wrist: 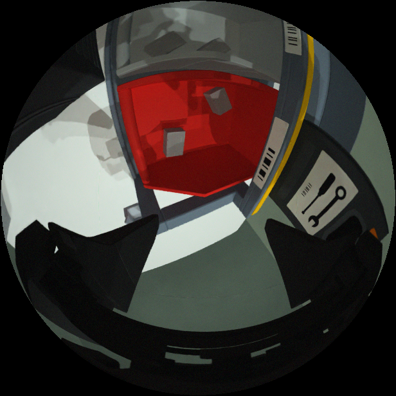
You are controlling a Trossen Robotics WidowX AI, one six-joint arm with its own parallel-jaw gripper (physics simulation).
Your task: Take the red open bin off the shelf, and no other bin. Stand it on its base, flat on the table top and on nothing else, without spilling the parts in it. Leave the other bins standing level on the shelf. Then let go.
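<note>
The red open bin [200, 175] is in the upper middle of the wrist view, between the side rails of the shelf [287, 95]. Two grey block-like parts lie in it, one part [174, 142] left of the middle and another part [218, 101] at the upper right. A grey bin [200, 40] shows beyond it at the top. My gripper [214, 223] is wide open and empty. Its dark fingers stand apart at the lower left and lower right of the view, and the red bin lies beyond the fingertips, not between them.
A dark case [370, 195] with a tool label [323, 192] stands at the right, close to the shelf and near my right finger. A yellow strip [301, 120] runs along the shelf's right rail. A large black object [60, 85] is at the upper left. A pale surface [60, 185] lies left of the shelf.
</note>
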